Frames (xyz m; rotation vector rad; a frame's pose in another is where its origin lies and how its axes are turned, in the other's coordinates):
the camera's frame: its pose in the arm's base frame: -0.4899 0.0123 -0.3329 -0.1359 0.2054 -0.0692
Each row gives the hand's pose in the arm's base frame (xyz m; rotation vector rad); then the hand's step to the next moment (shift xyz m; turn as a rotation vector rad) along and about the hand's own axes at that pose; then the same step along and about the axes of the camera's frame.
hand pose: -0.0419 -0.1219 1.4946 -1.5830 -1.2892 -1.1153
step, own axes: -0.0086 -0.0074 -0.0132 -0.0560 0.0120 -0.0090
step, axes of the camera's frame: -0.0079 -0.0135 -0.0076 0.0174 -0.0187 -0.0520
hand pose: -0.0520 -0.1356 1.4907 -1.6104 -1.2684 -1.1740
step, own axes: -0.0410 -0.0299 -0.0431 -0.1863 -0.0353 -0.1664
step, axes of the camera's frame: -0.0315 -0.0432 -0.0397 -0.0397 -0.1836 -0.1684
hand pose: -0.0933 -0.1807 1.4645 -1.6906 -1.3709 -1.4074
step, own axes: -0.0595 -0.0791 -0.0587 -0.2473 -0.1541 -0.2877
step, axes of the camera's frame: -0.0751 -0.0429 -0.0759 -0.1722 -0.2727 -0.2523
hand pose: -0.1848 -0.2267 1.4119 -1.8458 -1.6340 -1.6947
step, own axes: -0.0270 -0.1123 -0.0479 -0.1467 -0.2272 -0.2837
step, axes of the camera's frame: -0.0925 -0.0022 -0.0841 -0.2616 -0.1927 -0.2192
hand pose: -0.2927 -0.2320 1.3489 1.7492 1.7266 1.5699
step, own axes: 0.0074 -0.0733 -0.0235 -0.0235 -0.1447 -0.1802
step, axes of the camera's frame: -0.0539 0.0176 -0.0525 -0.1961 -0.0717 -0.1019
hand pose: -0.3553 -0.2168 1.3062 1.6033 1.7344 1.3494
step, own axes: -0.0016 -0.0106 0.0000 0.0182 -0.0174 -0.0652
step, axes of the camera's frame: -0.0031 0.0010 -0.0102 -0.0689 -0.0110 0.0044
